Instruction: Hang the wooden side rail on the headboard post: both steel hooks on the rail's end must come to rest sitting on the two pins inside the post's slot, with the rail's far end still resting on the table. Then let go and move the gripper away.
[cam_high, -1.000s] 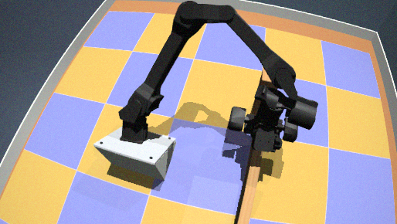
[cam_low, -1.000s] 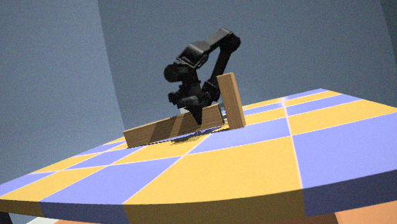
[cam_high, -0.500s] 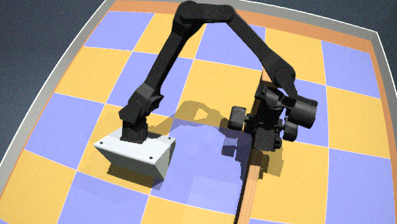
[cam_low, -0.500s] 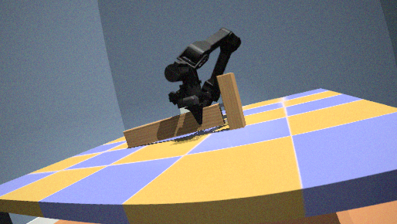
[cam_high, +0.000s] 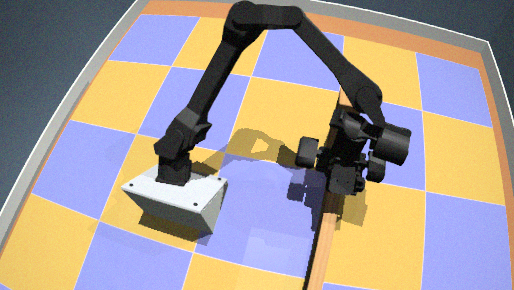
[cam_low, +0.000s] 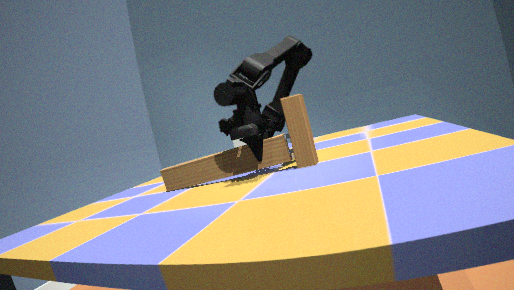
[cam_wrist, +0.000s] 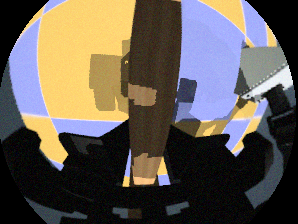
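Now: the headboard post 1 cm ahead of my gripper tip, 12 cm to the left of it and 4 cm above it.
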